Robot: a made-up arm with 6 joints. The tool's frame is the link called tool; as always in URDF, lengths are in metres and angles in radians.
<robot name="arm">
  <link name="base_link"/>
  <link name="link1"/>
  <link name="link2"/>
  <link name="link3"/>
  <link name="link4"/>
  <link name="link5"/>
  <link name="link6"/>
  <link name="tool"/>
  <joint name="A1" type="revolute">
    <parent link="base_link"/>
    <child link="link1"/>
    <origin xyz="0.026 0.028 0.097"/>
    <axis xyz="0 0 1"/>
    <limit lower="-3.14" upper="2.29"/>
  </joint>
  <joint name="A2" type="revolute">
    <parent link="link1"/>
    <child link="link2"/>
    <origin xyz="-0.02 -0.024 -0.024" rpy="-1.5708 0 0"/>
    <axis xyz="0 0 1"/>
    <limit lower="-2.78" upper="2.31"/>
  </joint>
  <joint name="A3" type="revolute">
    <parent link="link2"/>
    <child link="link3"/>
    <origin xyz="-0.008 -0.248 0.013" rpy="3.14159 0 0"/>
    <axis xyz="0 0 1"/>
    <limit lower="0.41" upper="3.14"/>
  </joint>
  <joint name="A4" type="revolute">
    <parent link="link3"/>
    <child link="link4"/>
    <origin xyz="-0.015 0.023 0.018" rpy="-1.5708 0 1.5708"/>
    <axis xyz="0 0 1"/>
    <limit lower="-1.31" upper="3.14"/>
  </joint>
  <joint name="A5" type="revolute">
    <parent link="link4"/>
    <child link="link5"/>
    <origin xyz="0.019 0.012 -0.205" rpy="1.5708 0 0"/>
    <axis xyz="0 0 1"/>
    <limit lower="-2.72" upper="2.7"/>
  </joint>
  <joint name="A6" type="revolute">
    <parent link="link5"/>
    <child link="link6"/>
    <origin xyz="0.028 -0.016 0.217" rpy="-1.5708 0 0"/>
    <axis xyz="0 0 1"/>
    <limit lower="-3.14" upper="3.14"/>
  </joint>
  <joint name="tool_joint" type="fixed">
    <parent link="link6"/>
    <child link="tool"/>
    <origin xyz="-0.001 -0.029 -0.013" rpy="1.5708 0 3.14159"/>
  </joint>
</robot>
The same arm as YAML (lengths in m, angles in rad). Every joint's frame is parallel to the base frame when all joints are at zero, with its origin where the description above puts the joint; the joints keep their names.
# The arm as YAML. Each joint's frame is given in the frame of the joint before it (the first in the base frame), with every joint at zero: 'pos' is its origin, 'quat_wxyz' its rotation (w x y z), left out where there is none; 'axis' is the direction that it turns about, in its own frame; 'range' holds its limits. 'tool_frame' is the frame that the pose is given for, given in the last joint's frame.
length_unit: m
angle_unit: rad
joints:
  - joint: A1
    pos: [0.026, 0.028, 0.097]
    axis: "+z"
    range: [-3.14, 2.29]
  - joint: A2
    pos: [-0.02, -0.024, -0.024]
    axis: "+y"
    range: [-2.78, 2.31]
  - joint: A3
    pos: [-0.008, 0.013, 0.248]
    axis: "-y"
    range: [0.41, 3.14]
  - joint: A4
    pos: [-0.015, -0.018, 0.023]
    axis: "-x"
    range: [-1.31, 3.14]
  - joint: A5
    pos: [0.205, 0.012, 0.019]
    axis: "-y"
    range: [-2.72, 2.7]
  - joint: A6
    pos: [0.016, -0.217, 0.028]
    axis: "-x"
    range: [-3.14, 3.14]
tool_frame:
  pos: [0.013, -0.029, -0.001]
  quat_wxyz: [0.500002, -0.5, 0.500002, 0.499996]

